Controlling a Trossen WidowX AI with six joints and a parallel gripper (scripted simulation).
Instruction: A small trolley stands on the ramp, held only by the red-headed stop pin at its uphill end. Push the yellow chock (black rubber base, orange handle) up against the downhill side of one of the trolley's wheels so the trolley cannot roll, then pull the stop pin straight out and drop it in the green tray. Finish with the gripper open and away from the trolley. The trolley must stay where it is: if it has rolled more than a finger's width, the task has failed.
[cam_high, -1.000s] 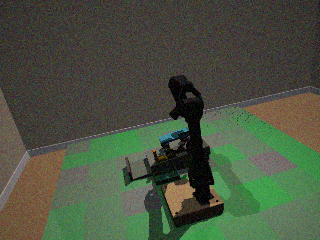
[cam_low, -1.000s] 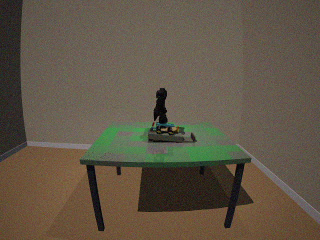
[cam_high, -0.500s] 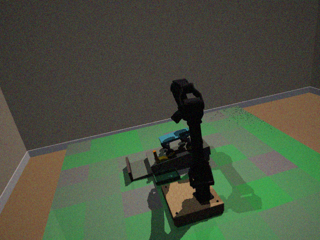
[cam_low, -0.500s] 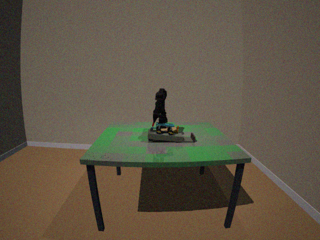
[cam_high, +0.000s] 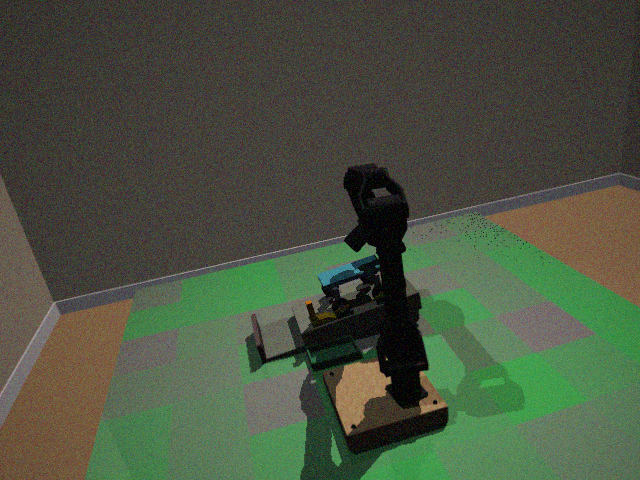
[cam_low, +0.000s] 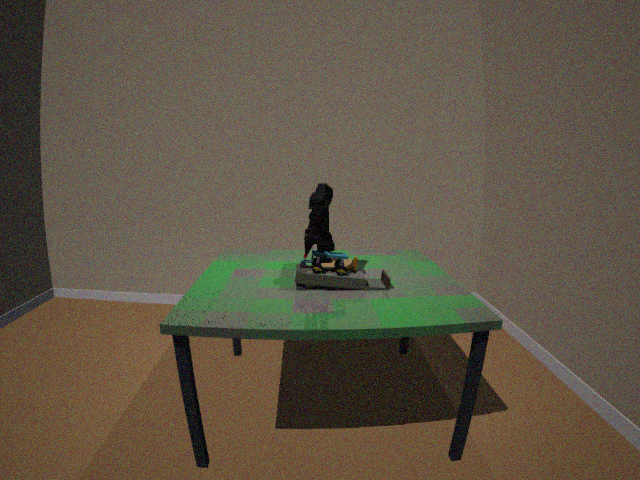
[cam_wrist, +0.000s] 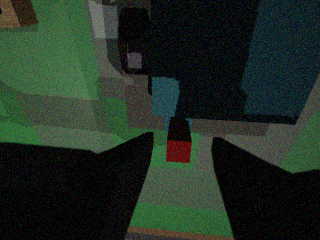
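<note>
My gripper tip is 2 cm above the red-headed stop pin and 1 cm to the left of it. The rest, counted from my gripper tip: trolley: 10 cm to the left, 4 cm below, 3 cm ahead; grey ramp: 11 cm to the left, 11 cm below, 3 cm ahead; yellow chock: 21 cm to the left, 7 cm below, 1 cm behind.
</note>
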